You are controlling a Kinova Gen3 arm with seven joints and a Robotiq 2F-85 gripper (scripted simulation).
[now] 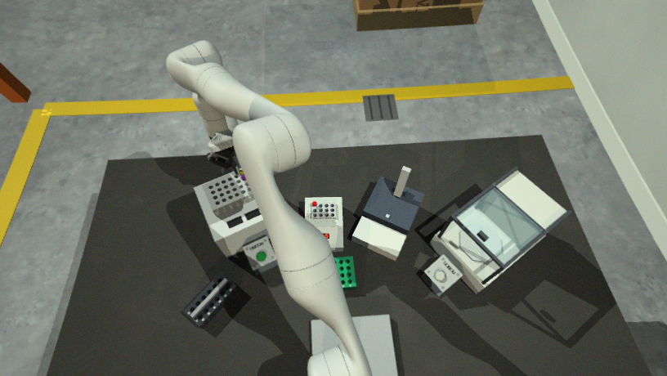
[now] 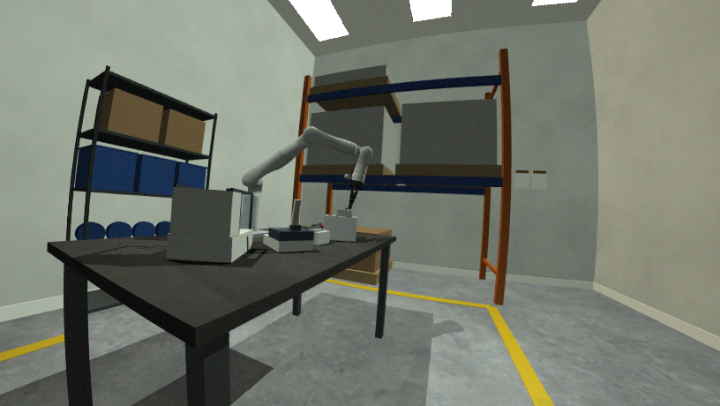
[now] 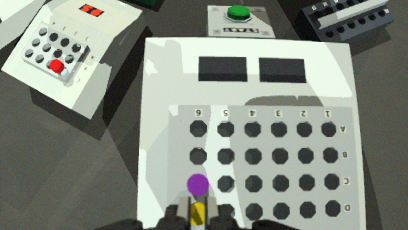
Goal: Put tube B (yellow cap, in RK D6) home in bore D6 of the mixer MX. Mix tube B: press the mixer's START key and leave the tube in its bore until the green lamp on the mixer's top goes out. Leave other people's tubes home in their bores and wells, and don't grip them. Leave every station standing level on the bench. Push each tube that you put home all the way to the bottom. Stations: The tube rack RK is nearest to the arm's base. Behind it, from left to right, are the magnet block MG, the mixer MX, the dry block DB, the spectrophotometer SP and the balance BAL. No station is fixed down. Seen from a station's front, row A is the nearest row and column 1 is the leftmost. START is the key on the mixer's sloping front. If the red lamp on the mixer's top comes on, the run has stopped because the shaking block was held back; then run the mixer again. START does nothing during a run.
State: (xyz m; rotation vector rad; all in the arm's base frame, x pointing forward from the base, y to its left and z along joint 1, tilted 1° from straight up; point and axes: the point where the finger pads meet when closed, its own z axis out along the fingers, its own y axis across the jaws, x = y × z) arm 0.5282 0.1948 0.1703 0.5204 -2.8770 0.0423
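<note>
Right now the tube B is 4 cm below my hand. The rest, counted from my hand: blue-capped tube: 26 cm behind, 19 cm to the right, 17 cm below; then dry block DB: 21 cm to the right, 17 cm below, 12 cm behind; then green start key: 21 cm behind, 13 cm below, 3 cm to the right.
</note>
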